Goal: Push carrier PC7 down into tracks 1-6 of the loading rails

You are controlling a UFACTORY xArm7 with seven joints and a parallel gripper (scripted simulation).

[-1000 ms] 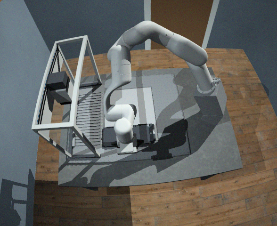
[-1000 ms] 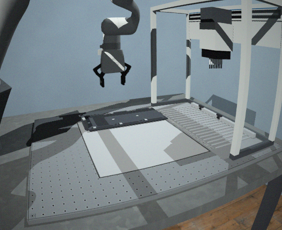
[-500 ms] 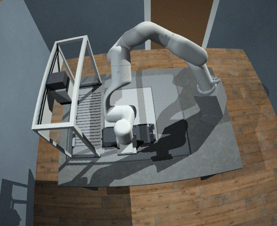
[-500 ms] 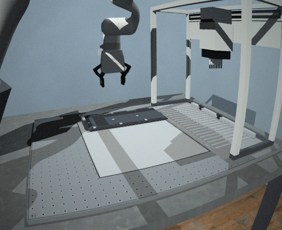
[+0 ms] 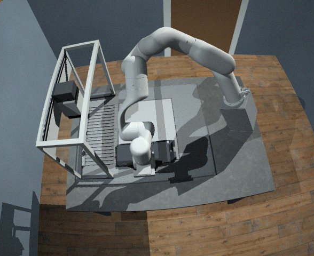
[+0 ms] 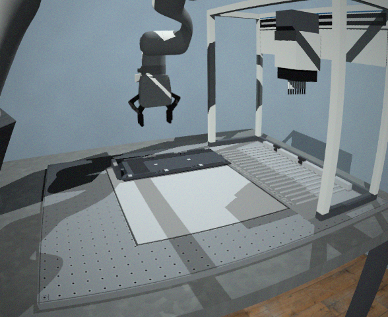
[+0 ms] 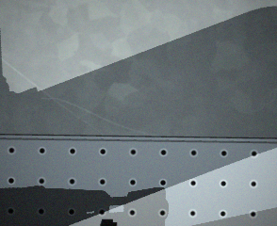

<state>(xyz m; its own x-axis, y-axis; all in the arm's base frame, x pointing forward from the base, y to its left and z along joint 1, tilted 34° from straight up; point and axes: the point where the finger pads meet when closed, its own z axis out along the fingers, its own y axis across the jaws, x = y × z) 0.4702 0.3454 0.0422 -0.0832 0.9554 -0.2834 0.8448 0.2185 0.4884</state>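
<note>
Now: hand 20 mm short of the carrier PC7, 120 mm to the left of it and 90 mm above it. From my hand the other things lie so: dark pipetting head (360 mm ahead, 240 mm to the right, 240 mm above).
</note>
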